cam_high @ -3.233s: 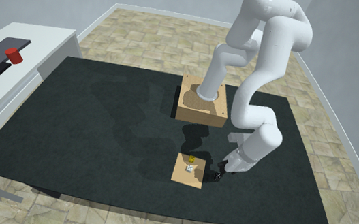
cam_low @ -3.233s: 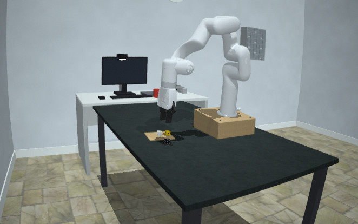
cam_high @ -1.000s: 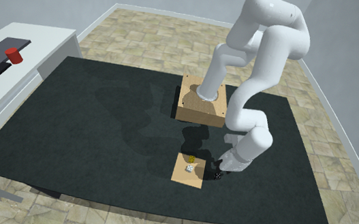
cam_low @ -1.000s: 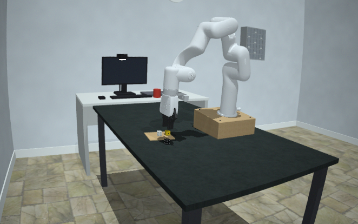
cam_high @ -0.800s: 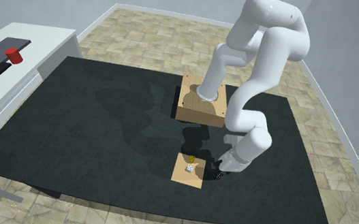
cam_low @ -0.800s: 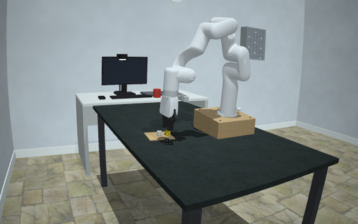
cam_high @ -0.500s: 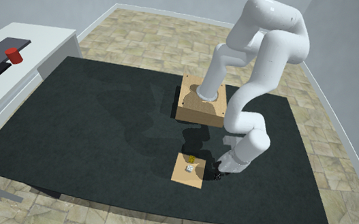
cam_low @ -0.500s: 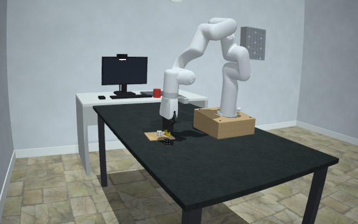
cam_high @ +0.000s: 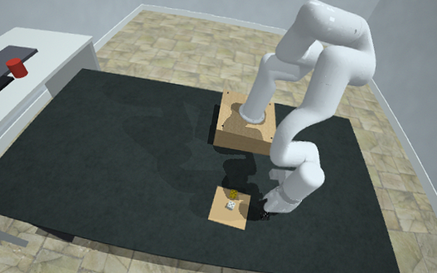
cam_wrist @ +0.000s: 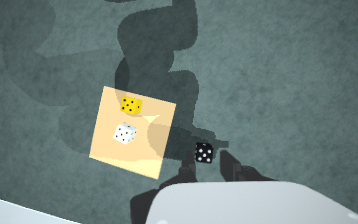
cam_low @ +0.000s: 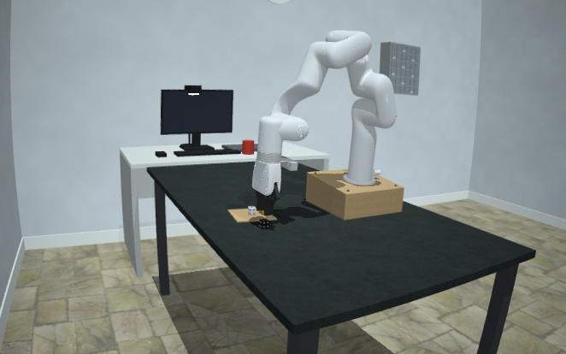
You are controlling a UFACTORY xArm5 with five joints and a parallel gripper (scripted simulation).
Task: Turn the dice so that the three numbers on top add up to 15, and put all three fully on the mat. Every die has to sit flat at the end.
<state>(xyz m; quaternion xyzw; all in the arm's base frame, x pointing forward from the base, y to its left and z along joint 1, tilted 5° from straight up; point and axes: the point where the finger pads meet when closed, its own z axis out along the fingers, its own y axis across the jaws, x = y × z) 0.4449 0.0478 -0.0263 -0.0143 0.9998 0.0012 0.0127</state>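
My hand is 60 mm above the black die. Also, from my hand: tan mat 130 mm to the right, 70 mm below, 30 mm behind; then yellow die 120 mm to the right, 70 mm behind, 50 mm below; then white die 130 mm to the right, 50 mm below, 30 mm behind.
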